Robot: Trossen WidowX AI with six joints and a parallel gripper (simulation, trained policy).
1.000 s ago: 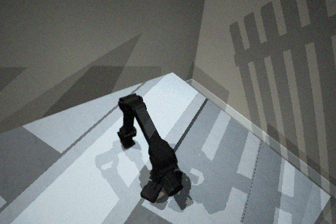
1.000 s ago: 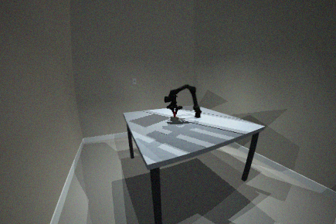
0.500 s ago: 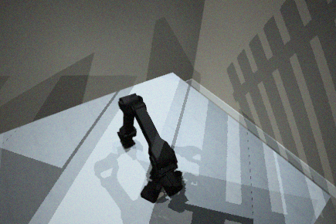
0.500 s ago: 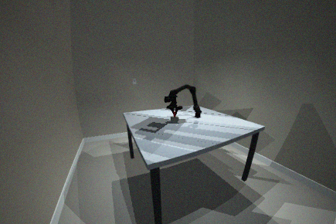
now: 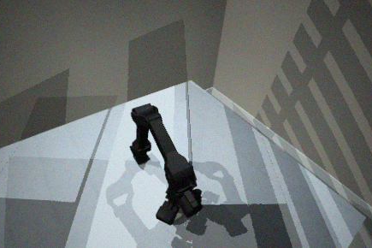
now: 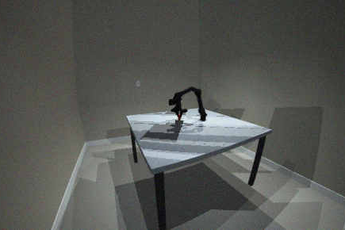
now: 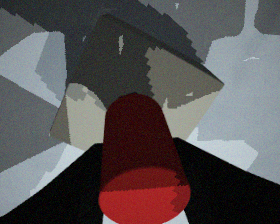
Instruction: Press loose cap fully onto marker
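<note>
My gripper tip is now 10 mm below the marker and 10 mm short of it. Round my gripper tip: red cap (10 mm ahead, 10 mm above); beige holder block (50 mm below, 10 mm ahead).
</note>
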